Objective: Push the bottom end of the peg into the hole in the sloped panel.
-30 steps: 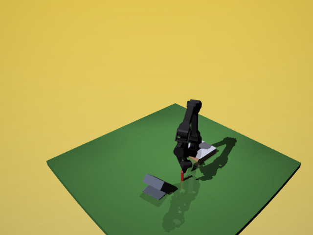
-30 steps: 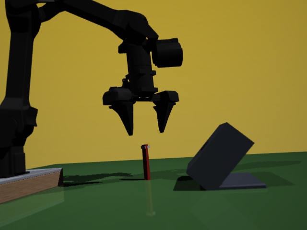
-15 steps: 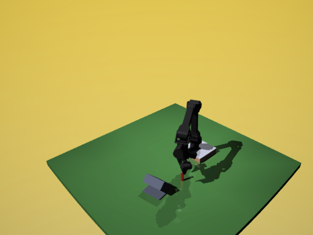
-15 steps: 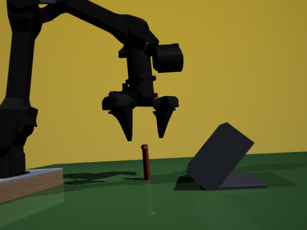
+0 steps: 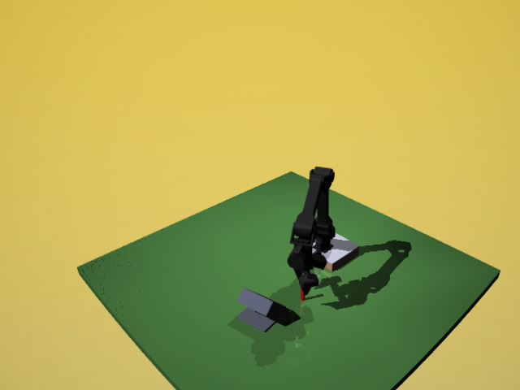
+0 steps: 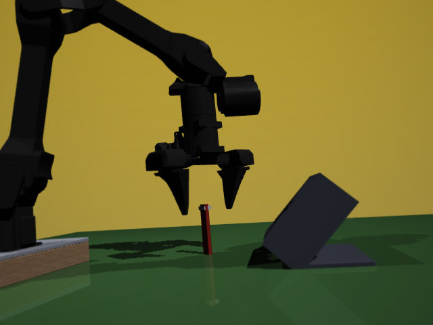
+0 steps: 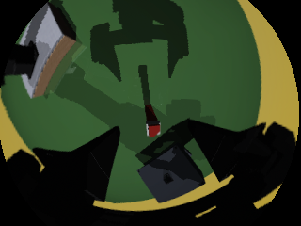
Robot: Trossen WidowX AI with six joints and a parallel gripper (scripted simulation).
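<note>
The red peg is 10 mm below my gripper tip. Round my gripper tip: flat foot (170 mm ahead, 60 mm to the right, 60 mm below); dark grey sloped panel (150 mm ahead, 60 mm to the right, 20 mm below).
</note>
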